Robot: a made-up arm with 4 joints.
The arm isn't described. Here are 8 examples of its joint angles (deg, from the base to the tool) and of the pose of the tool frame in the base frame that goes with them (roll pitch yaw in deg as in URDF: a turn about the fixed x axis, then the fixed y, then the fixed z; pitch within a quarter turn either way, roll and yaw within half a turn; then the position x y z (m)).
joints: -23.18 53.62 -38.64 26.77
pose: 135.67 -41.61 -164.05 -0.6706 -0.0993 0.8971
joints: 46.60 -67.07 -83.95 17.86
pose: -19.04 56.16 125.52 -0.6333 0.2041 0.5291
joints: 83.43 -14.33 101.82 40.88
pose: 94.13 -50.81 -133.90 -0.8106 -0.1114 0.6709
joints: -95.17 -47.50 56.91 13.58
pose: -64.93 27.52 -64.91 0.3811 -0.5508 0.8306
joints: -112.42 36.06 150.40 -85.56
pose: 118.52 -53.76 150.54 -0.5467 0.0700 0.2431
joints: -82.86 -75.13 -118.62 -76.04
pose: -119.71 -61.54 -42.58 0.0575 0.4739 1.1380
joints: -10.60 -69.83 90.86 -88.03
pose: -3.17 -36.36 70.55 0.3635 -0.5835 1.0746
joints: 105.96 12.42 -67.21 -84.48
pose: 87.58 23.36 141.43 -0.0403 -0.0873 -0.2890
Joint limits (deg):
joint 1: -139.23..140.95
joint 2: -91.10..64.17
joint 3: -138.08..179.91
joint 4: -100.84..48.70
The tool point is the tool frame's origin. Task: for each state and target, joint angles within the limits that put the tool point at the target. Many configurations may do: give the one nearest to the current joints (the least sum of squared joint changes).
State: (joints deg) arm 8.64 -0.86 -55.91 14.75
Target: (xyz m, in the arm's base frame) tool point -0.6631 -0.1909 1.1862
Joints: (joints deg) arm -22.86 -18.48 -14.78 4.92
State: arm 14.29 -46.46 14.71 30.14
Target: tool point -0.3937 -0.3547 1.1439
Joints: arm -35.26 -90.34 2.10 48.70
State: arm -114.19 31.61 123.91 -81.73
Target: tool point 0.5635 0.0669 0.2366
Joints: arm -88.51 8.51 91.51 -68.92
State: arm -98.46 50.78 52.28 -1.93
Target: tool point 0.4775 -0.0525 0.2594
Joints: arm -125.31 7.79 76.80 9.65
